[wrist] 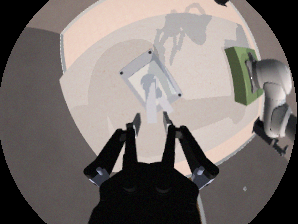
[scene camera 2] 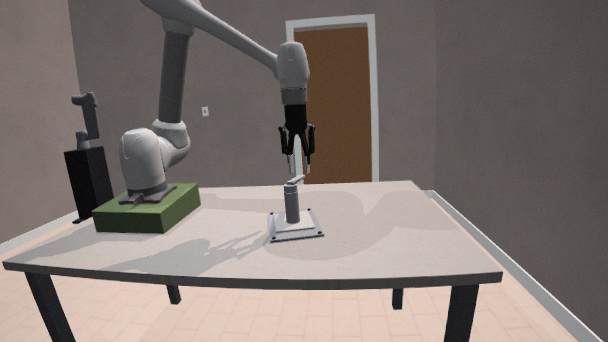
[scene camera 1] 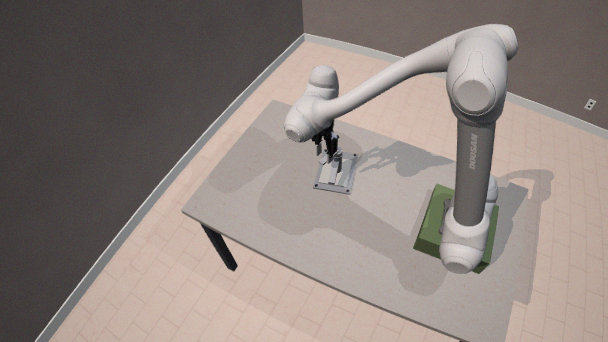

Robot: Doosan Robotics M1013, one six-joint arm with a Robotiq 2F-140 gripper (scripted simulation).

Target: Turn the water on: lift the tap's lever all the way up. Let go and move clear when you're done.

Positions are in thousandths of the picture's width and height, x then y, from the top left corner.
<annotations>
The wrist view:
my gripper: 508, 525
grey tap: 512, 306
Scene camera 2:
my gripper: 493, 507
grey tap: 483, 645
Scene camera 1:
grey tap: 542, 513
</annotations>
